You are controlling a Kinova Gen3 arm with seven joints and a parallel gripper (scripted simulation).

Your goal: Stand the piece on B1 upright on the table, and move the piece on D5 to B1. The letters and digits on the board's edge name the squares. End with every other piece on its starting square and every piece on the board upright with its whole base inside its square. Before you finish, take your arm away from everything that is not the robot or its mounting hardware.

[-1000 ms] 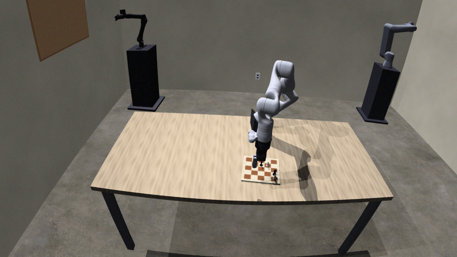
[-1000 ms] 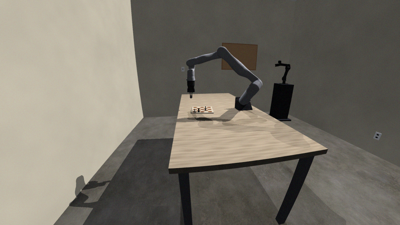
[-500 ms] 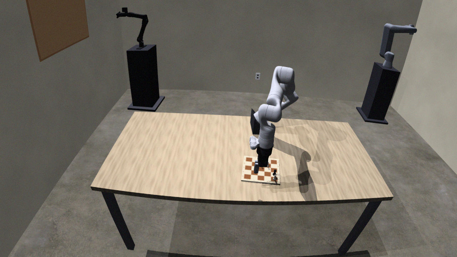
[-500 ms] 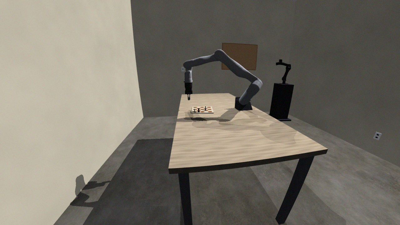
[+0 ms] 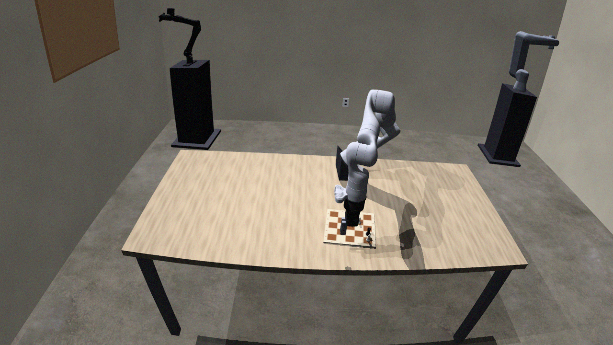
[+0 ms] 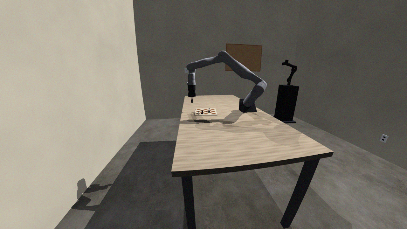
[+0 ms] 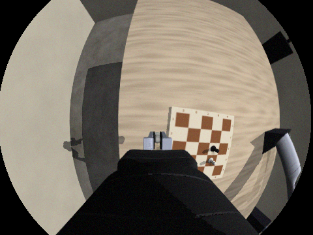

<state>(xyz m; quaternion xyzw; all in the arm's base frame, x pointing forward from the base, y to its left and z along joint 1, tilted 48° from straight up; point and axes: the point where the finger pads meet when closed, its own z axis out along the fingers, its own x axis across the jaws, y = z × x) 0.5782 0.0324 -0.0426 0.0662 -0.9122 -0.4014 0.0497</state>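
Right now the chessboard is 140 mm behind my hand, 110 mm below it and 40 mm to the left of it.
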